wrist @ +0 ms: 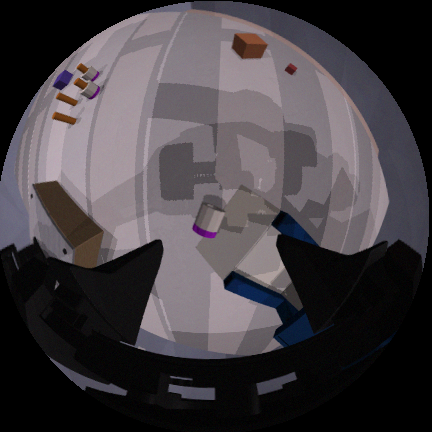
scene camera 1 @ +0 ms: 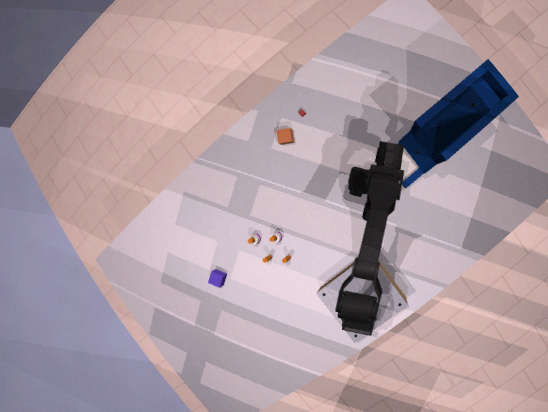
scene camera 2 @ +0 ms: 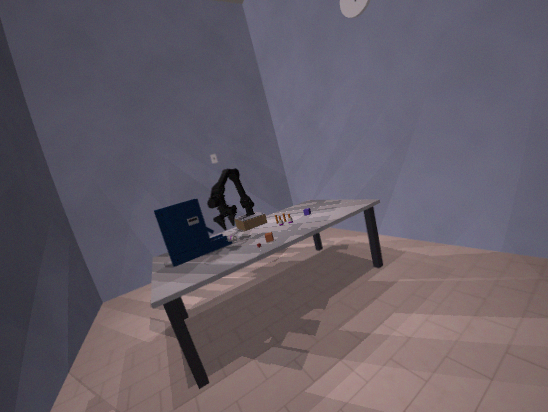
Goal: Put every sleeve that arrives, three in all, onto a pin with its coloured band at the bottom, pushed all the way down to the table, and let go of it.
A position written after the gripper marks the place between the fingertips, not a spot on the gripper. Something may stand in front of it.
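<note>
The gripper (wrist: 220,243) is open, with nothing held in it. There's an orange block (wrist: 247,45) resting on the table, and you can see a chute end (wrist: 243,253) as well.
</note>
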